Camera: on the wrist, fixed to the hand. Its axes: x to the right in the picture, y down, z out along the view.
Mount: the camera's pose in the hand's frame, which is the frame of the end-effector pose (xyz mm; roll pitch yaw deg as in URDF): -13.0 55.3 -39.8 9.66 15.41 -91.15
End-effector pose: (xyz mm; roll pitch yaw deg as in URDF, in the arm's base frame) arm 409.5 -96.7 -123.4 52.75 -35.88 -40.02
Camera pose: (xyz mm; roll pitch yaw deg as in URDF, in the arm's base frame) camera 434.4 -32.5 -114.9 72.16 49.76 -75.17
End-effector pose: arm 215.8 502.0 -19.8 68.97 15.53 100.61
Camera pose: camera 160.2 489.0 19.7 -61.80 72.46 -60.44
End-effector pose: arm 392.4 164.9 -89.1 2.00 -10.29 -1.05
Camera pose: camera 387.4 221.7 -128.7 20.40 17.33 -88.98
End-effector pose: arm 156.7 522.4 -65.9 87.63 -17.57 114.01
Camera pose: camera 129.9 479.2 -18.7 137.13 69.13 153.32
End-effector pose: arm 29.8 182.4 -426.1 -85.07 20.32 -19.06
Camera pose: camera -12.3 160.0 -476.5 -35.40 -62.35 -67.57
